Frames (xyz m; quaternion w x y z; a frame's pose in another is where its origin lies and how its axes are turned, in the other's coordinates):
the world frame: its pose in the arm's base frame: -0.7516 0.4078 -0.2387 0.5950 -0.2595 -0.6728 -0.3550
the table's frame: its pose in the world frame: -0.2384 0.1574 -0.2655 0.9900 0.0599 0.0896 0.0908
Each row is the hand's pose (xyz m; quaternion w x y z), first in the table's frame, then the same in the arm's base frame.
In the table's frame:
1: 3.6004 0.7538 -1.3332 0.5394 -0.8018 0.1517 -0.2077
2: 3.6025 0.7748 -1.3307 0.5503 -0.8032 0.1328 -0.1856
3: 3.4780 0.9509 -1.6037 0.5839 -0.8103 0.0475 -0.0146
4: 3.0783 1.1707 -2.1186 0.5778 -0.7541 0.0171 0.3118
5: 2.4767 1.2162 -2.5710 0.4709 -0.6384 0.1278 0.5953
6: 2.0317 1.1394 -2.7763 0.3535 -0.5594 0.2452 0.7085
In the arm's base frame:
1: 1.3945 -0.3745 2.9564 0.2095 -0.5248 -0.0508 -0.8235
2: 1.4076 -0.3579 2.9587 0.2114 -0.5472 -0.0647 -0.8072
3: 1.7122 -0.4098 2.7987 0.2289 -0.6889 -0.0998 -0.6804
4: 2.1923 -0.5743 2.3344 0.3117 -0.8560 -0.0513 -0.4093
5: 2.4868 -0.8034 1.6791 0.4132 -0.8906 0.1298 -0.1388
6: 2.5358 -0.9627 1.2118 0.4546 -0.8423 0.2895 -0.0081

